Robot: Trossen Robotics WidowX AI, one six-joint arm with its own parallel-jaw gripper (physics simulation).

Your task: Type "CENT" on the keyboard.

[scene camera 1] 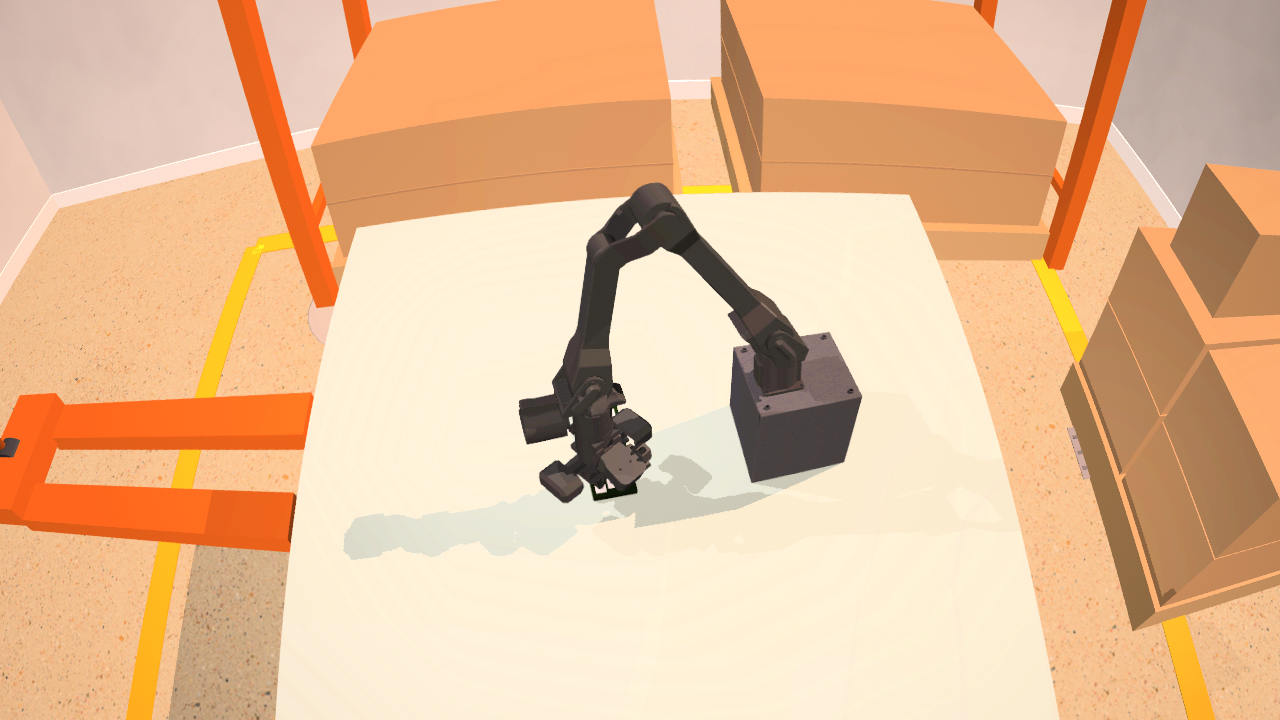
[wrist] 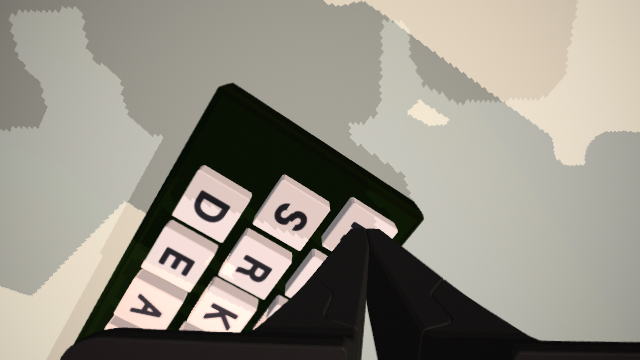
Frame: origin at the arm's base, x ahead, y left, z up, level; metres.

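Seen in the pictures: gripper, between the fingertips: (scene camera 1: 599, 486) (wrist: 364, 242); arm's base, origin of its link: (scene camera 1: 778, 379).
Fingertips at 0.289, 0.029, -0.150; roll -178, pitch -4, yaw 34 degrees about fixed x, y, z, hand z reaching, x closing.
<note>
Pixels of each thing's top centre, then the offset from my fingertips to it, as dx, dy, dz. Level surfaces: height alone.
- dark green keyboard, centre of its top: (scene camera 1: 602, 438) -0.022, -0.092, +0.000
- D, centre of its top: (wrist: 210, 207) -0.043, -0.015, +0.000
- S, centre of its top: (wrist: 291, 216) -0.022, -0.005, +0.000
- E, centre of its top: (wrist: 177, 260) -0.043, -0.035, +0.000
- R, centre of its top: (wrist: 254, 268) -0.022, -0.025, +0.000
- A, centre of its top: (wrist: 147, 308) -0.043, -0.056, +0.000
- K, centre of its top: (wrist: 221, 315) -0.022, -0.046, +0.000
- N key, centre of its top: (wrist: 359, 238) -0.002, +0.000, +0.000
- cream table, height of its surface: dz -0.017
The dark green keyboard (scene camera 1: 614, 493) (wrist: 280, 135) lies on the table under my arm, slanted in the wrist view. White keys show there: D (wrist: 212, 206), S (wrist: 291, 214), E (wrist: 179, 257), R (wrist: 255, 265), A (wrist: 149, 302) and K (wrist: 220, 310). My gripper (wrist: 364, 242) is shut and empty. Its tips are over the key at the keyboard's right corner, the N key (wrist: 356, 212), and cover most of its letter. Whether the tips touch the key I cannot tell. The fingers hide the keys below it. The C and T keys do not show. In the scene view the arm hides most of the keyboard.
The arm's dark base box (scene camera 1: 796, 438) stands on the cream table (scene camera 1: 465, 626), right of the keyboard. Orange forks (scene camera 1: 179, 420) reach the table's left edge. Large cartons (scene camera 1: 501, 134) stand behind the table, and more boxes (scene camera 1: 1190, 429) are stacked at the right.
</note>
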